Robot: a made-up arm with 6 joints. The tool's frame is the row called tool. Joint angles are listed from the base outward. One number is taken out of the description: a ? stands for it. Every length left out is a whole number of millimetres.
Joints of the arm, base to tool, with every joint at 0 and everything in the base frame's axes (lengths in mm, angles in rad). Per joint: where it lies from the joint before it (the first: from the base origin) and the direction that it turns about. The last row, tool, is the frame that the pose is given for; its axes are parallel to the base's.
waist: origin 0 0 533 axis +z
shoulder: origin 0 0 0 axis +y
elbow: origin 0 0 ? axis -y
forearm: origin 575 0 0 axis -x
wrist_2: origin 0 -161 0 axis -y
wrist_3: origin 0 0 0 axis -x
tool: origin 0 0 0
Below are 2 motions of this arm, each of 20 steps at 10 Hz.
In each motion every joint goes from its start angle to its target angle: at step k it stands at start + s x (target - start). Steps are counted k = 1, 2, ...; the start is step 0. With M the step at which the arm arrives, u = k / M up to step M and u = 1 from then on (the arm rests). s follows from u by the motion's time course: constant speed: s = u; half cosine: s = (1 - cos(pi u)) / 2; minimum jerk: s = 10 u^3 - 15 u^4 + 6 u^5.
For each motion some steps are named. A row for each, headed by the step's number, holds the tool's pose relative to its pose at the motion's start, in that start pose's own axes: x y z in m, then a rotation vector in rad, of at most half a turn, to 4 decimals.
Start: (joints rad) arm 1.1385 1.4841 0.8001 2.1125 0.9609 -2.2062
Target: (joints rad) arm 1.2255 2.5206 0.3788 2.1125 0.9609 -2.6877
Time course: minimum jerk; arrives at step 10
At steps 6, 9, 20:
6: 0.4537 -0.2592 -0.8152 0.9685 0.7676 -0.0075
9: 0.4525 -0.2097 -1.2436 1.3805 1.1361 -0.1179
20: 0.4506 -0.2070 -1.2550 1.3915 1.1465 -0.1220

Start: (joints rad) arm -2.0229 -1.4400 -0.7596 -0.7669 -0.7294 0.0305
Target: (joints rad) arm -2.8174 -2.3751 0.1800 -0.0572 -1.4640 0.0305
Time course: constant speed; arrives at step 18
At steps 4, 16, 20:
4: -0.1473 0.1460 -0.0035 -0.3295 -0.2288 -0.0968
16: -0.3379 0.5214 -0.6990 -1.1410 -0.9740 -0.7414
20: -0.2957 0.5076 -0.8712 -1.2354 -1.1209 -0.8424

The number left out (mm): 660
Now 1 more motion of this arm.
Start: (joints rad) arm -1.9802 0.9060 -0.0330 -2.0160 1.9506 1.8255
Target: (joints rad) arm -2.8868 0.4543 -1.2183 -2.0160 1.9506 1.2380
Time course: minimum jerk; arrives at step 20
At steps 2, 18, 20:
2: 0.0073 -0.0004 -0.0006 -0.0007 0.0060 -0.0055
18: 0.4349 -0.2865 -0.4079 -0.2475 0.5995 -0.5202
20: 0.4340 -0.2904 -0.4121 -0.2508 0.6040 -0.5232

